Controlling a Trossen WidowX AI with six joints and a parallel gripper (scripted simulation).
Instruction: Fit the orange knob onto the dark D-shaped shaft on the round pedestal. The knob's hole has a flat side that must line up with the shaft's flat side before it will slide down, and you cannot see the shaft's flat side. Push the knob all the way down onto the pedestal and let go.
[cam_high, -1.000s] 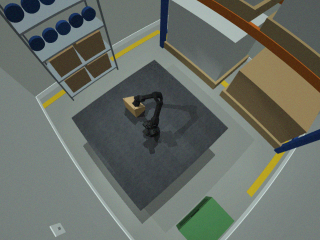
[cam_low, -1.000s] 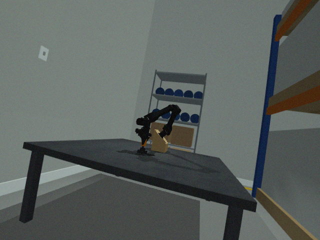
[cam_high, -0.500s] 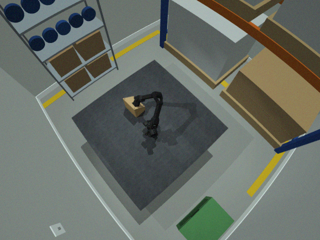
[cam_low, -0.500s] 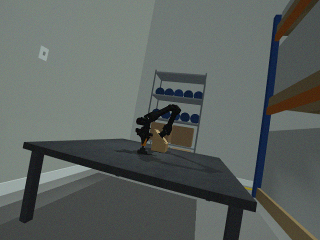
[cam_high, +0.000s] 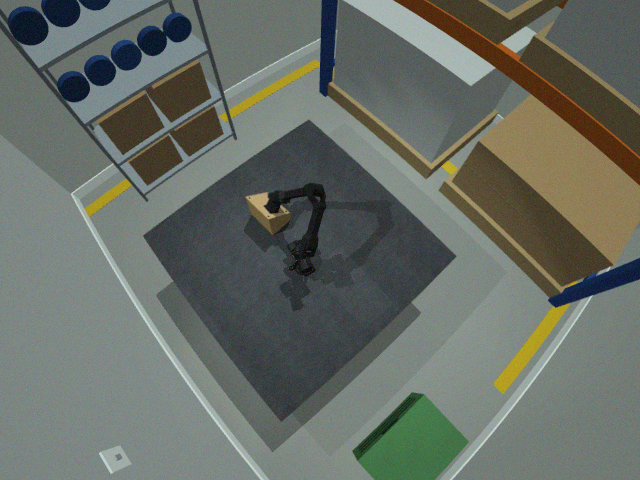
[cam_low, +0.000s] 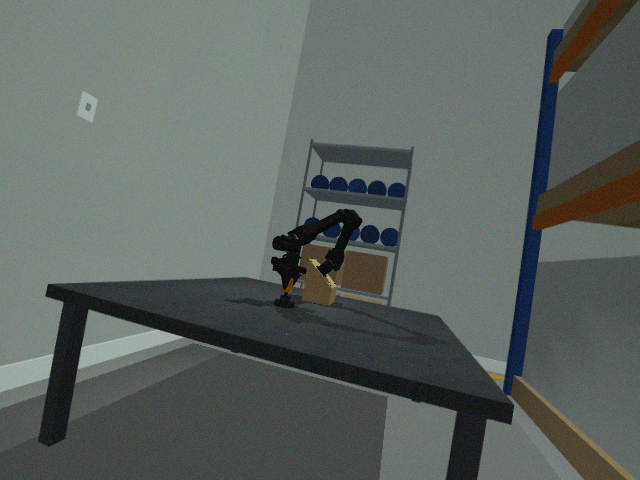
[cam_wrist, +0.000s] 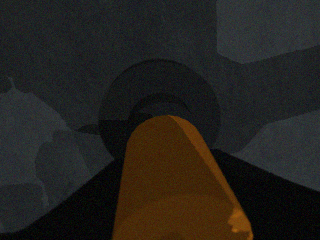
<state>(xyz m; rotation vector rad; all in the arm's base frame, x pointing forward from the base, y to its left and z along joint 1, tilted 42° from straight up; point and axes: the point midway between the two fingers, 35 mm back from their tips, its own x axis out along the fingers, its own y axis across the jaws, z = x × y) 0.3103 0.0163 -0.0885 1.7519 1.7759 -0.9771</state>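
Right now my gripper tip is 20 mm below the orange knob. Also, from my gripper tip: dark round pedestal 40 mm below.
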